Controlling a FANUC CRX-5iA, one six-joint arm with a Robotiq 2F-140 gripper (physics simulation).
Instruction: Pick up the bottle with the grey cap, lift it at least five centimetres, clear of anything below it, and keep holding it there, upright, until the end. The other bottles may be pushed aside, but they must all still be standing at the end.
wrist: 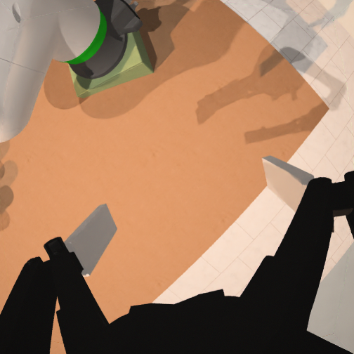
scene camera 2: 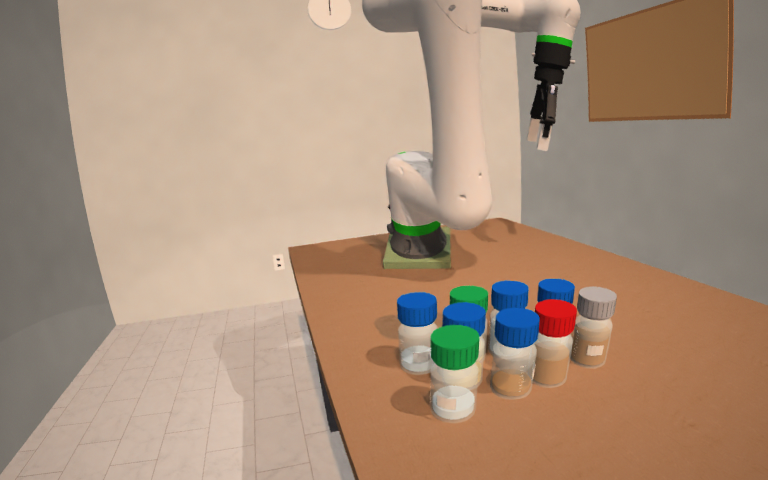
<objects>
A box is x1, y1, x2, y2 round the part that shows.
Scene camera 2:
my gripper: [527, 66, 563, 150]
blue-capped bottle: [537, 278, 574, 303]
blue-capped bottle: [490, 308, 539, 399]
blue-capped bottle: [443, 302, 485, 386]
</objects>
